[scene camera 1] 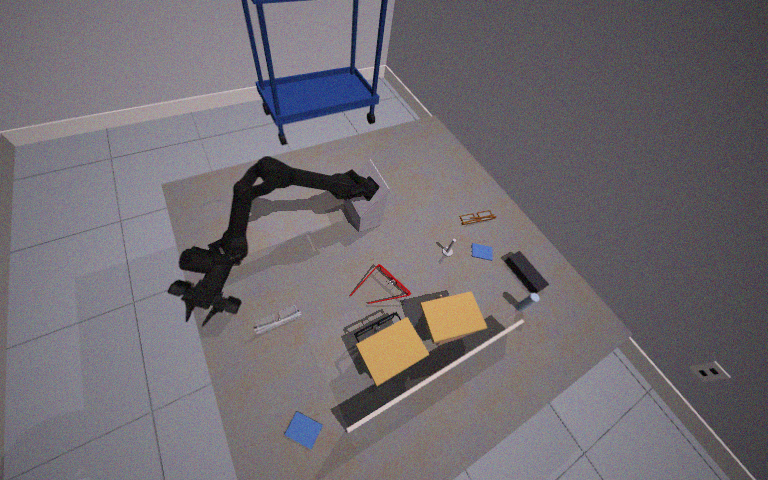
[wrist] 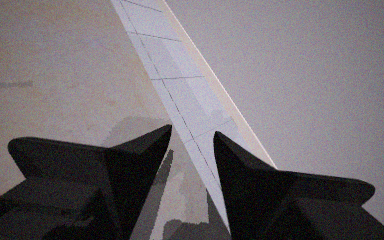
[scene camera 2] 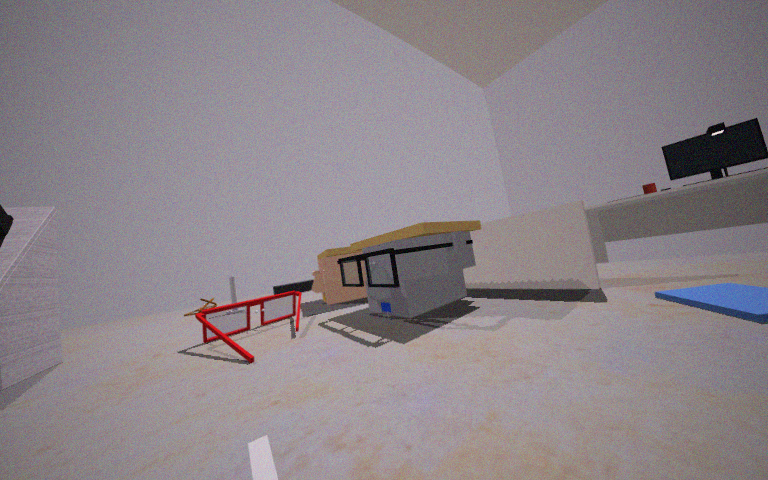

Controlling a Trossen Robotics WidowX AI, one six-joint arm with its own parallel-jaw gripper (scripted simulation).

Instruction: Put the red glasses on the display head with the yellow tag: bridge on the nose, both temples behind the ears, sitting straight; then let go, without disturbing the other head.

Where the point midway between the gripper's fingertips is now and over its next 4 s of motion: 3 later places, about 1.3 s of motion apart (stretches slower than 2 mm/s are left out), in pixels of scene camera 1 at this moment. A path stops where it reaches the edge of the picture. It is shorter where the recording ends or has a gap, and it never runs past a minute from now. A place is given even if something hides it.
My gripper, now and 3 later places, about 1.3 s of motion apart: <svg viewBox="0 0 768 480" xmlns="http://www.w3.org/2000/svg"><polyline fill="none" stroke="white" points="194,324 379,299 387,268 385,273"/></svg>
